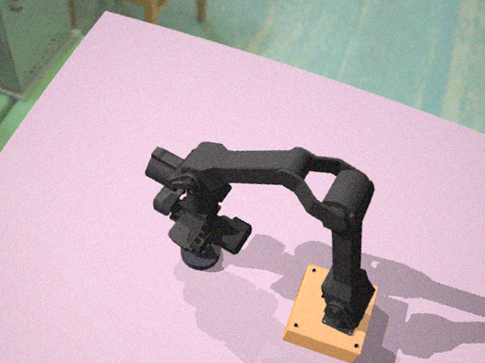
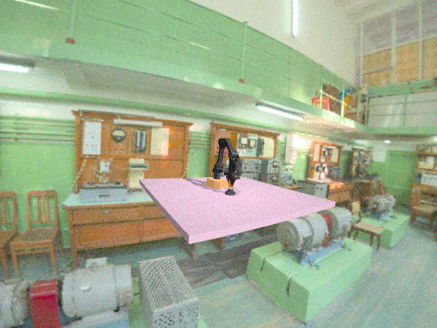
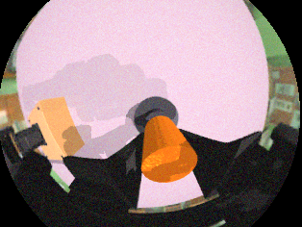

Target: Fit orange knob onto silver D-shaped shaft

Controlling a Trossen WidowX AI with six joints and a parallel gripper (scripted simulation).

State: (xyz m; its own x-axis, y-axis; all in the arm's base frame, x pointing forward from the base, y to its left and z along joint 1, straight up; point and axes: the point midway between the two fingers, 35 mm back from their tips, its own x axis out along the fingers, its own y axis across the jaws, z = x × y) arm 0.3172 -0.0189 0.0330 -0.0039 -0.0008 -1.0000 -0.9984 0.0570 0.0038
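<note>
Now: gripper tip 3 cm below the orange knob. Also, from my gripper tip: dark round pedestal (4 cm below).
</note>
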